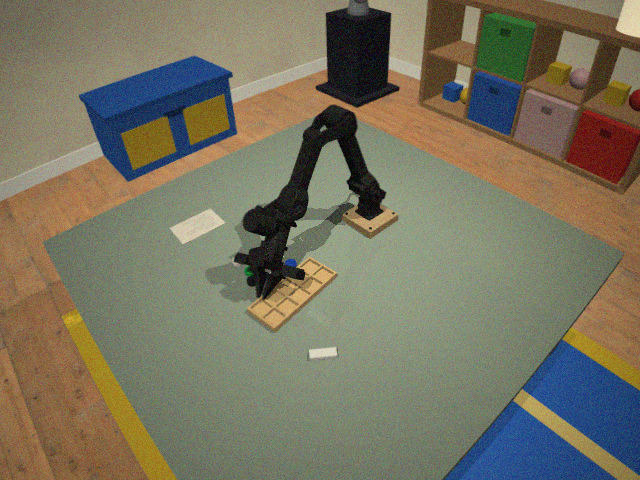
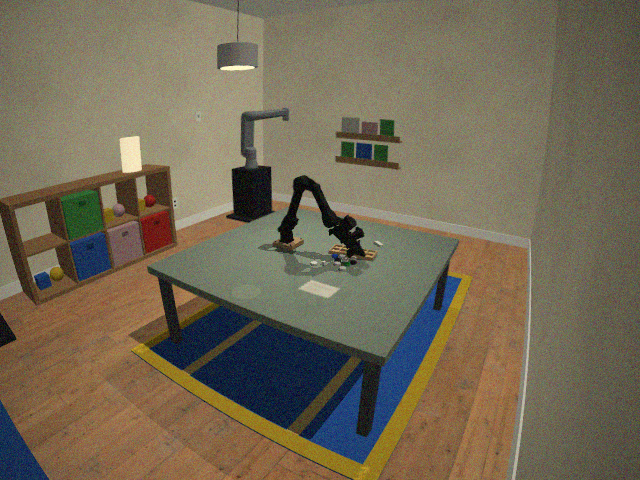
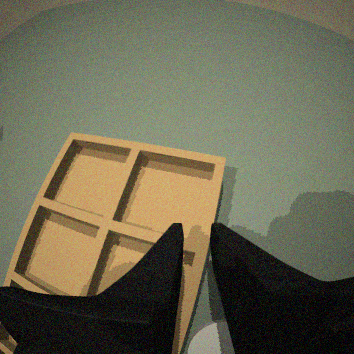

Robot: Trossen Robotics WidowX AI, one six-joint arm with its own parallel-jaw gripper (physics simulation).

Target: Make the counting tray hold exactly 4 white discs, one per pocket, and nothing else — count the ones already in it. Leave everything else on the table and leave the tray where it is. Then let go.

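Note:
The wooden counting tray [image 1: 273, 327] [image 3: 121, 185] has rows of square pockets. The pockets seen at its near end are empty; the arm hides some others. My gripper [image 1: 261, 295] [image 3: 195, 231] is low at the tray's long side, its fingers close together. The tray's side wall shows between them, the left finger over a pocket and the right finger at the outer side; they look closed on that wall. A white disc [image 3: 206, 341] lies beside the wall, partly hidden by the right finger. Other white discs [image 2: 314, 263] [image 2: 342, 268] lie on the table.
A blue piece [image 1: 290, 262] [image 2: 336, 256], a green piece [image 1: 248, 270] [image 2: 346, 264] and a black piece [image 2: 353, 262] lie near the tray. A white block [image 1: 323, 353] [image 2: 378, 243] lies on its other side. A pale sheet [image 1: 197, 226] [image 2: 318, 288] lies beyond the discs.

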